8 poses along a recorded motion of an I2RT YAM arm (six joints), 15 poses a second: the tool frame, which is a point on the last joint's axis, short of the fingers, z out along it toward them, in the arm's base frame.
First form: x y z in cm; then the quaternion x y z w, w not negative.
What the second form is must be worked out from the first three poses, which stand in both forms.
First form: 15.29 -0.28 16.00 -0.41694 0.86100 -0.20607 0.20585
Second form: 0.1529 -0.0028 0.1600 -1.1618 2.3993 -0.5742
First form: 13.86 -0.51 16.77 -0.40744 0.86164 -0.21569 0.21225
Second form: 0.1386 -0.0051 0.1677 -1.1315 2.3929 -0.5990
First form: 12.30 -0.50 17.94 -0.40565 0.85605 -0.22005 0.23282
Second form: 0.1230 -0.0050 0.1794 -1.1144 2.3517 -0.6045
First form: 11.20 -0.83 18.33 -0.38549 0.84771 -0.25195 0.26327
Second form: 0.1120 -0.0083 0.1833 -1.0424 2.2923 -0.6813
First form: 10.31 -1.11 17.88 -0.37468 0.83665 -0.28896 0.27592
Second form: 0.1031 -0.0111 0.1788 -1.0067 2.2479 -0.7764
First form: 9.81 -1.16 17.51 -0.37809 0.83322 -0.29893 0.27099
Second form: 0.0981 -0.0116 0.1751 -1.0184 2.2443 -0.8052
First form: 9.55 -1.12 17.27 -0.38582 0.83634 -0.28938 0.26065
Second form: 0.0955 -0.0112 0.1727 -1.0447 2.2646 -0.7836
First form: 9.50 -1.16 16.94 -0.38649 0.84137 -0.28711 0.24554
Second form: 0.0950 -0.0116 0.1694 -1.0547 2.2961 -0.7835
